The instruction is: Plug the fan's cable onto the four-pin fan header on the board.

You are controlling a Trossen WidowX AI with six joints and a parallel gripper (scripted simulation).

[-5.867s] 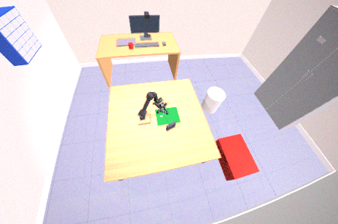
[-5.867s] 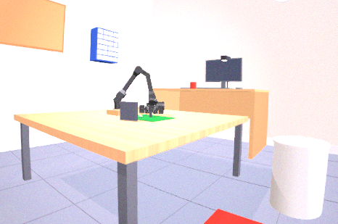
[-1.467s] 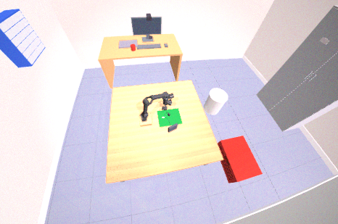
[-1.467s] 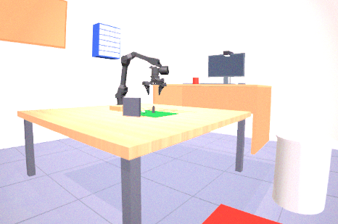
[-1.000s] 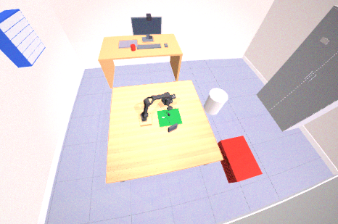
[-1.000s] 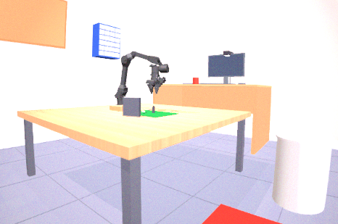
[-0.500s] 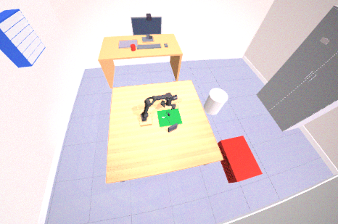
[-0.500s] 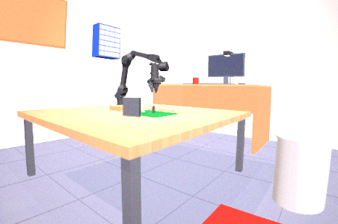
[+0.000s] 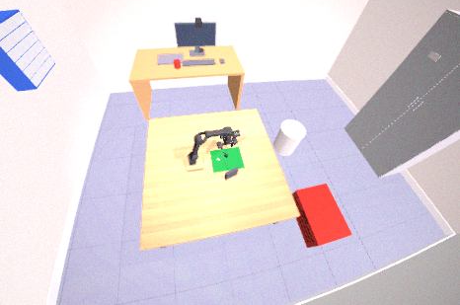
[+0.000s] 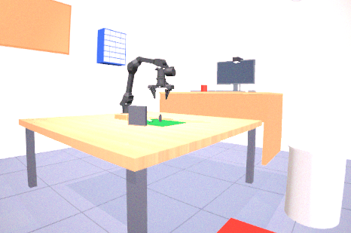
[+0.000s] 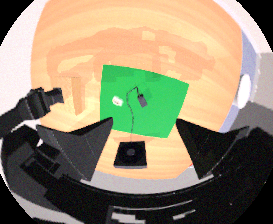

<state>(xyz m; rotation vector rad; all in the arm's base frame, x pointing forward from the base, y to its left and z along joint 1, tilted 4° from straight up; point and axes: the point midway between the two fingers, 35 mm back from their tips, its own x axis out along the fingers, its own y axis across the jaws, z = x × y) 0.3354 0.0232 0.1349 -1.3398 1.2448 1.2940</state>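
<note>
Right now my gripper tip is 130 mm above the small dark plug. Round my gripper tip: green board (30 mm to the right, 170 mm below); dark fan (10 mm behind, 200 mm to the right, 100 mm below).
</note>
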